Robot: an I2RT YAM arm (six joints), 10 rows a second.
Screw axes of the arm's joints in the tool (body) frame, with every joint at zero. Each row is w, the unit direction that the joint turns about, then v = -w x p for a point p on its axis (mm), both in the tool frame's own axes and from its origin. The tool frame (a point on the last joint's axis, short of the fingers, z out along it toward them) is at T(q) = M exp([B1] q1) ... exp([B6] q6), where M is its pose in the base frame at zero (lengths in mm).
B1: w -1 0 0 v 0.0 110.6 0.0
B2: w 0 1 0 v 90.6 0.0 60.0
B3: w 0 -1 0 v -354.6 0.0 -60.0
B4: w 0 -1 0 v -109.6 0.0 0.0
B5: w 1 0 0 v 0.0 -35.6 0.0
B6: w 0 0 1 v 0.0 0.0 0.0
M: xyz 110.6 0.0 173.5 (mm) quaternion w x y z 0.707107 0 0.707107 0
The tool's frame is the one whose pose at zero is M.
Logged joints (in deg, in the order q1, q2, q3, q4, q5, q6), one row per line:
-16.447, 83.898, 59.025, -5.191, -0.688, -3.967
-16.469, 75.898, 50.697, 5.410, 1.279, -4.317
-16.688, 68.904, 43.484, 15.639, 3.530, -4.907
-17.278, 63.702, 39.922, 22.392, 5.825, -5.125
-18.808, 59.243, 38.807, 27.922, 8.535, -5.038
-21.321, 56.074, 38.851, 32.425, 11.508, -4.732
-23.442, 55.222, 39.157, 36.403, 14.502, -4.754
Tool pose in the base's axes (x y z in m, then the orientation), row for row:
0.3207, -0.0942, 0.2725, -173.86, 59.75, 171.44
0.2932, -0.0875, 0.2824, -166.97, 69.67, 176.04
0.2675, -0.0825, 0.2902, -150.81, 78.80, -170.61
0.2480, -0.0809, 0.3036, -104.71, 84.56, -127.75
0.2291, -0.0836, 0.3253, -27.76, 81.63, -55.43
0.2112, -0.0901, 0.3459, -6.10, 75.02, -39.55
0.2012, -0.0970, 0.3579, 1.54, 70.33, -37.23
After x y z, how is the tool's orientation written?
As angles about the fixed x, y, z axes (roll, pitch, yaw), in degrees.
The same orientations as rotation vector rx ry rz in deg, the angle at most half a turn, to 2 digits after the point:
12.68, 119.76, -11.60
12.53, 109.58, -15.19
12.89, 99.59, -18.88
14.29, 91.03, -22.04
17.00, 81.73, -25.66
20.73, 73.26, -29.67
24.12, 67.33, -33.31

